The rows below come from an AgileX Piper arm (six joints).
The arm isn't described. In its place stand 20 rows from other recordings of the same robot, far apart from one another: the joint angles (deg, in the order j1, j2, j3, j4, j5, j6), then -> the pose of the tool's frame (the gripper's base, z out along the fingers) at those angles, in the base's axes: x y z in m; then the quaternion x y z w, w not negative.
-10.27, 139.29, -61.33, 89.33, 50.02, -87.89 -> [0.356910, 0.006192, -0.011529, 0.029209, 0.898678, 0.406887, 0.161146]
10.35, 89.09, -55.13, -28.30, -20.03, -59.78 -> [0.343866, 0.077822, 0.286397, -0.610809, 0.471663, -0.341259, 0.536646]
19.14, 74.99, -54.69, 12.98, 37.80, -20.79 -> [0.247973, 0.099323, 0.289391, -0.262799, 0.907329, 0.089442, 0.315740]
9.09, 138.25, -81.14, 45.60, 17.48, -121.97 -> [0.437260, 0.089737, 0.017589, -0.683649, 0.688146, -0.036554, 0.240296]
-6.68, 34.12, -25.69, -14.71, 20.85, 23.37 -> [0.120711, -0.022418, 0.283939, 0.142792, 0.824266, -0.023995, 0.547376]
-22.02, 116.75, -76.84, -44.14, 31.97, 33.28 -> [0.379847, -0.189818, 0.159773, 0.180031, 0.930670, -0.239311, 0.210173]
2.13, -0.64, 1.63, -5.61, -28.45, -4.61 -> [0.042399, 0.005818, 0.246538, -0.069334, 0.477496, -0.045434, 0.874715]
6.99, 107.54, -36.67, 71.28, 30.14, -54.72 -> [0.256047, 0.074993, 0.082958, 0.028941, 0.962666, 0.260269, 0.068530]
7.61, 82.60, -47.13, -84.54, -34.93, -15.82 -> [0.286523, 0.090610, 0.266242, -0.745532, 0.358602, -0.181786, 0.531546]
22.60, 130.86, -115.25, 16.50, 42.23, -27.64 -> [0.473295, 0.215830, 0.216693, -0.334863, 0.879068, 0.111284, 0.320505]
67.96, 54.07, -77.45, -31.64, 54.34, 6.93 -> [0.093111, 0.126636, 0.482675, -0.429134, 0.693986, 0.094142, 0.570408]
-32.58, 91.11, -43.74, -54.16, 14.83, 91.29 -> [0.242573, -0.177420, 0.182483, 0.570574, 0.745358, -0.082488, 0.334786]
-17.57, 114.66, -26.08, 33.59, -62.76, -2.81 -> [0.248106, -0.125513, 0.082953, 0.353844, 0.748890, -0.230411, 0.510754]
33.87, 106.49, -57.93, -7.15, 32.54, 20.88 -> [0.282503, 0.182282, 0.137888, -0.159881, 0.978922, 0.020304, 0.125449]
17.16, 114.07, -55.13, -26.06, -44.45, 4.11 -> [0.374233, 0.144858, 0.156498, -0.307894, 0.713177, 0.132397, 0.615671]
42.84, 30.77, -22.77, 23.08, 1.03, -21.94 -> [0.087149, 0.081689, 0.303200, -0.262467, 0.682322, 0.257856, 0.631710]
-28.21, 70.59, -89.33, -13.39, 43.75, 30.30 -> [0.211722, -0.130109, 0.493665, 0.377765, 0.720979, -0.103935, 0.571559]
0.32, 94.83, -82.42, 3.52, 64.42, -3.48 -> [0.342106, 0.006950, 0.304283, -0.024007, 0.986741, 0.025087, 0.158546]
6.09, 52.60, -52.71, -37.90, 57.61, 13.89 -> [0.165001, -0.029867, 0.358958, -0.015498, 0.898754, -0.258062, 0.354127]
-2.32, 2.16, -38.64, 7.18, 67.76, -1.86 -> [-0.025835, 0.011583, 0.314977, -0.007059, 0.847725, 0.042484, 0.528684]
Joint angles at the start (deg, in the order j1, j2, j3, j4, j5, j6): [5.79, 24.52, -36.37, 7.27, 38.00, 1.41]
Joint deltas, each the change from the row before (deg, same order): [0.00, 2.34, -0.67, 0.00, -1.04, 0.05]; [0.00, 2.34, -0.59, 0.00, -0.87, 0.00]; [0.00, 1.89, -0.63, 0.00, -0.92, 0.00]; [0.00, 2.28, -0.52, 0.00, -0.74, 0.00]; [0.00, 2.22, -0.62, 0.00, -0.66, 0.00]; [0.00, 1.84, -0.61, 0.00, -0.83, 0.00]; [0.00, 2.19, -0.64, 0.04, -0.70, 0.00]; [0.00, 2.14, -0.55, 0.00, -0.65, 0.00]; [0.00, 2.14, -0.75, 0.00, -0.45, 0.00]
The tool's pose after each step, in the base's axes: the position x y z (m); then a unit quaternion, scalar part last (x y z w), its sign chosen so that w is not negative. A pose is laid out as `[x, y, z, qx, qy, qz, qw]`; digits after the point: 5 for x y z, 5 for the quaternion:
[0.08501, 0.01558, 0.33856, -0.01066, 0.82650, 0.09523, 0.55472]
[0.09382, 0.01633, 0.33944, -0.00946, 0.83082, 0.09435, 0.54840]
[0.10107, 0.01692, 0.34108, -0.00839, 0.83250, 0.09376, 0.54596]
[0.10987, 0.01769, 0.34086, -0.00729, 0.83742, 0.09278, 0.53858]
[0.11843, 0.01844, 0.34087, -0.00631, 0.84189, 0.09185, 0.53174]
[0.12577, 0.01905, 0.34157, -0.00535, 0.84379, 0.09120, 0.52884]
[0.13443, 0.01984, 0.34122, -0.00422, 0.84775, 0.09058, 0.52258]
[0.14295, 0.02059, 0.34006, -0.00326, 0.85209, 0.08959, 0.51566]
[0.15139, 0.02137, 0.33945, -0.00252, 0.85636, 0.08868, 0.50870]

